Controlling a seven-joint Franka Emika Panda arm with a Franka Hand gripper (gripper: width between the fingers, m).
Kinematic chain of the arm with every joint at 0, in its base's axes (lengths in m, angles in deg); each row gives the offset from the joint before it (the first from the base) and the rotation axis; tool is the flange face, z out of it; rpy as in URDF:
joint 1: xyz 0 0 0.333 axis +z
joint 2: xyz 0 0 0 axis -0.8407 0.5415 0
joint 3: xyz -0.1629 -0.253 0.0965 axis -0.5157 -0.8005 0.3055
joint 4: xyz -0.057 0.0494 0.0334 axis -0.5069 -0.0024 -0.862
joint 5: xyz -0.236 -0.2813 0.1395 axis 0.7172 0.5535 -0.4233
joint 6: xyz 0 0 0 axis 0.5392 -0.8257 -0.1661
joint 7: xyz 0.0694 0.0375 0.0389 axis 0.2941 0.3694 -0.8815
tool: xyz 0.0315 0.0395 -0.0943 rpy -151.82 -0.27 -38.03
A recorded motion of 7 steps. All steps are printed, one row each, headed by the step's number.
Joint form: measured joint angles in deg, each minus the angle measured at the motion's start. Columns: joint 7, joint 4, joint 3, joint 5, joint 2, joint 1, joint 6.
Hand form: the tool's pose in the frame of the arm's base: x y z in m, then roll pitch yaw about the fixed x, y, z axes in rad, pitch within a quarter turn. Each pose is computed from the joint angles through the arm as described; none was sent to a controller.
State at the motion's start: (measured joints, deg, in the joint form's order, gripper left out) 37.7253 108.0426 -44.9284 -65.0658 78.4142 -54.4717 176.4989
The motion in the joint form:
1: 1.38 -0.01 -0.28 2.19 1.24 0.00 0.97
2: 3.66 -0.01 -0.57 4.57 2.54 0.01 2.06
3: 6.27 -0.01 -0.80 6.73 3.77 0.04 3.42
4: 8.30 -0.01 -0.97 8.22 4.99 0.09 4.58
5: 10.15 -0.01 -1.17 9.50 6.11 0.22 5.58
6: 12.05 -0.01 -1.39 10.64 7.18 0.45 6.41
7: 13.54 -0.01 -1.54 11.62 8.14 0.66 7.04
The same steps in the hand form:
1: 0.5081 0.2071 0.3267 -3.0162 -0.1708 -1.2551
2: 0.5101 0.2060 0.3166 -3.0102 -0.1834 -1.2665
3: 0.5119 0.2062 0.3075 -2.9974 -0.1896 -1.2841
4: 0.5129 0.2068 0.2981 -2.9908 -0.1893 -1.2979
5: 0.5134 0.2077 0.2893 -2.9861 -0.1880 -1.3105
6: 0.5132 0.2092 0.2806 -2.9834 -0.1859 -1.3243
7: 0.5125 0.2108 0.2727 -2.9836 -0.1846 -1.3326

